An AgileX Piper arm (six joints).
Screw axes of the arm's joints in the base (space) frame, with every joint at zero. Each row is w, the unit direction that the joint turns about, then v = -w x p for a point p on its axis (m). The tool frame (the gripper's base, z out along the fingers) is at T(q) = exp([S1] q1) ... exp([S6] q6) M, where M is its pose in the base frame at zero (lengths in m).
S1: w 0 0 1 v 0 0 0
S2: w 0 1 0 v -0.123 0 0
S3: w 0 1 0 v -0.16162 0 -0.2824
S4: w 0.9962 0 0.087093 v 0 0.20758 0
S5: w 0 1 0 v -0.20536 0 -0.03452
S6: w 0.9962 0 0.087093 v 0 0.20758 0
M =
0.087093 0 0.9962 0.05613
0 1 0 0
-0.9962 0 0.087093 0.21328
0 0 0 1
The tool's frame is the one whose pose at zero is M.
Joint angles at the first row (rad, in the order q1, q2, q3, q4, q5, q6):
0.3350, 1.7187, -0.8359, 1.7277, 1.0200, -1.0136
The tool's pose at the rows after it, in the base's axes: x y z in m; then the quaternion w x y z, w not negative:
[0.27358 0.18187 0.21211 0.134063 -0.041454 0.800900 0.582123]
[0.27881 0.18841 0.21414 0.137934 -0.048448 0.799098 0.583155]
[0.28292 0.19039 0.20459 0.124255 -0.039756 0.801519 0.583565]
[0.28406 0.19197 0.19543 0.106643 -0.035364 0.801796 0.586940]
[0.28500 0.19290 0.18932 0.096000 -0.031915 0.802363 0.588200]
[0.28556 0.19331 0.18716 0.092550 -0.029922 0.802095 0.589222]
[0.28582 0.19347 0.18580 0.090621 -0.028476 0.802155 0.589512]
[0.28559 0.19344 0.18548 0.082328 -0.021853 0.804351 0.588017]
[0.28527 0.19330 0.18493 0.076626 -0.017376 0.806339 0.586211]
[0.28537 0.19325 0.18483 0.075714 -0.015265 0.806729 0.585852]
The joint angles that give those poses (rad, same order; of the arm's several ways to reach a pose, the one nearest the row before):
0.3557, 1.7196, -0.8644, 1.7277, 0.9914, -1.0136
0.3701, 1.7376, -0.8981, 1.7304, 0.9838, -1.0136
0.3701, 1.7747, -0.9064, 1.7345, 0.9923, -1.0094
0.3701, 1.8069, -0.9075, 1.7346, 1.0141, -1.0068
0.3701, 1.8282, -0.9089, 1.7345, 1.0256, -1.0052
0.3701, 1.8365, -0.9099, 1.7370, 1.0299, -1.0052
0.3701, 1.8411, -0.9099, 1.7385, 1.0316, -1.0052
0.3701, 1.8411, -0.9113, 1.7282, 1.0299, -0.9785
0.3701, 1.8411, -0.9113, 1.7202, 1.0276, -0.9607
0.3701, 1.8411, -0.9113, 1.7202, 1.0260, -0.9562

